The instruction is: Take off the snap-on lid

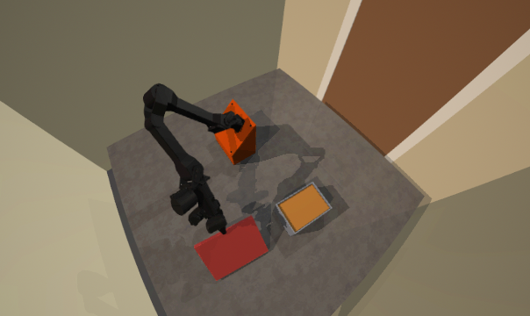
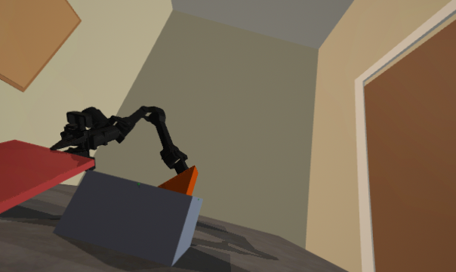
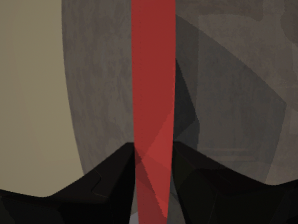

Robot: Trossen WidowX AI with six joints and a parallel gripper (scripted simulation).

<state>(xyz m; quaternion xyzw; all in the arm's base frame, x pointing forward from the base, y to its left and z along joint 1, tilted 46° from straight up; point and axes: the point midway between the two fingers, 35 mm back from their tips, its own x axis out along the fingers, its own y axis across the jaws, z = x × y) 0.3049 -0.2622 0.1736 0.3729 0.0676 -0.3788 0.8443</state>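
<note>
My gripper tip is 6 cm short of the red lid, 5 cm above it and 1 cm to the left of it. From my gripper tip the other things lie so: grey storage box (31 cm to the left, 12 cm ahead, 7 cm below).
</note>
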